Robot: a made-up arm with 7 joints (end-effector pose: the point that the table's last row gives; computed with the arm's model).
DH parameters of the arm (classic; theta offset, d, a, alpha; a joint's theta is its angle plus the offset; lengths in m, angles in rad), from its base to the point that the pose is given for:
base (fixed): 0 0 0 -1.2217
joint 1: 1.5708 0 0 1.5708
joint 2: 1.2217 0 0 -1.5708
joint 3: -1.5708 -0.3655 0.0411 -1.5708
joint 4: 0 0 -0.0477 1.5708
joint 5: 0 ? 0 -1.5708
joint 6: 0 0 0 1.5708
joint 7: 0 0 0 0
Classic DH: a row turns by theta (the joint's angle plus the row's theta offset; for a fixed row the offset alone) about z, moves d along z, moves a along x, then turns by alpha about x.
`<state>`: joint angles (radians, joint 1 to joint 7).
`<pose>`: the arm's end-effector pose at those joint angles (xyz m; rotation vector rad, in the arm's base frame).
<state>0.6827 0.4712 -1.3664 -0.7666 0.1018 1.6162 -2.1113</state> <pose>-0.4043 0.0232 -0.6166 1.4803 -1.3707 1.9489</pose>
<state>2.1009 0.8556 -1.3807 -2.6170 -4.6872 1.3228 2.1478</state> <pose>-0.1781 -0.2185 -0.0336 -0.0143 -2.3862 -0.8869</pose>
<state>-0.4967 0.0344 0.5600 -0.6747 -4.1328 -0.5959 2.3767</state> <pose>0.5244 0.0931 -0.5226 0.7960 -0.1373 -0.9945</pose>
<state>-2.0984 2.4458 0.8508 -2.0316 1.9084 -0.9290 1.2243</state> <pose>-0.4722 0.0278 0.0546 0.6509 0.7668 2.1229</pose>
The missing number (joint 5, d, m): -0.3941
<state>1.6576 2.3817 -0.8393 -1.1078 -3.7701 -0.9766 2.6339</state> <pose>-0.0094 0.6926 -0.0127 -0.1547 -1.5605 1.8856</pose>
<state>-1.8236 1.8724 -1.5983 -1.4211 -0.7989 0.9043 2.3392</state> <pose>0.4342 0.3894 0.2483 0.7971 -2.4712 0.2753</pose>
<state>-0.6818 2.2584 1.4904 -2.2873 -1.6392 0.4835 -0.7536</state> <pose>-0.2258 -0.0998 0.3099 -1.4979 -0.5695 -1.6583</pose>
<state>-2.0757 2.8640 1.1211 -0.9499 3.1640 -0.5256 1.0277</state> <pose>-0.6737 0.1909 -0.1503 1.6756 0.1123 1.8832</pose>
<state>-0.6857 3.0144 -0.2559 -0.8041 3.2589 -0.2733 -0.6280</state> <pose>-0.1389 0.1412 0.7066 -0.6696 3.0319 -0.3534</pose>
